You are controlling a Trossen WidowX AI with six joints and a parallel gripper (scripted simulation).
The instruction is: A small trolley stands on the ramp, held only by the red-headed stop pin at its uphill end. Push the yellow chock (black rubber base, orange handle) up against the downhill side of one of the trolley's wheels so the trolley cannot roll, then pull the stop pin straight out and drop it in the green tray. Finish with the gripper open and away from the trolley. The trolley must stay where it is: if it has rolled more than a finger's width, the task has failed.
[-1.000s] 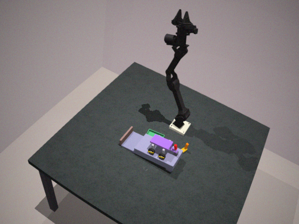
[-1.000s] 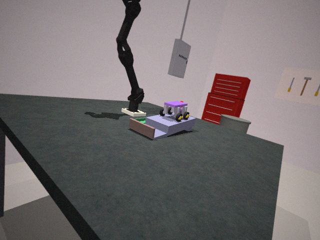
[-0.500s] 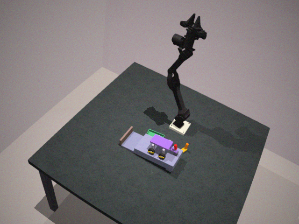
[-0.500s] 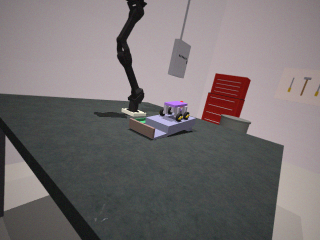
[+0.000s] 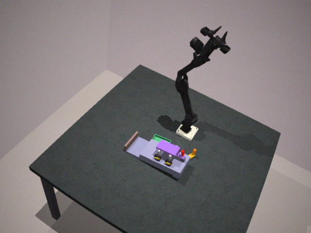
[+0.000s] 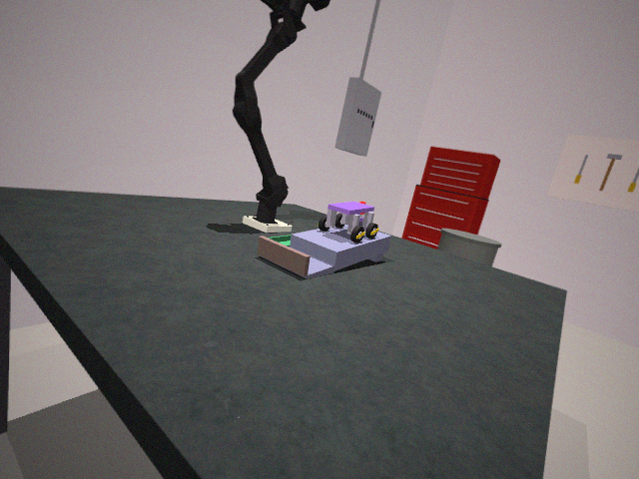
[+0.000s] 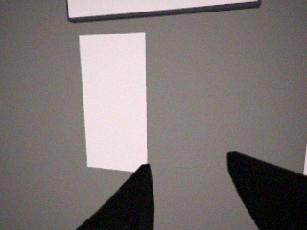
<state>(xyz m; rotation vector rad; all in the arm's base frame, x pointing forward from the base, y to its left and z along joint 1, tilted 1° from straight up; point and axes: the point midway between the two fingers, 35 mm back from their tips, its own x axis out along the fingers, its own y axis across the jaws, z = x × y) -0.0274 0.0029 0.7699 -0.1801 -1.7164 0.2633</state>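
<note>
Right now my gripper tip is 80 cm above the yellow chock, 19 cm short of it and 14 cm to the right of it. From my gripper tip the other things lie so: red-headed stop pin: 70 cm below, 31 cm ahead, 13 cm to the left; lavender ramp: 78 cm below, 34 cm ahead, 3 cm to the left; trolley: 72 cm below, 34 cm ahead, 4 cm to the left.
</note>
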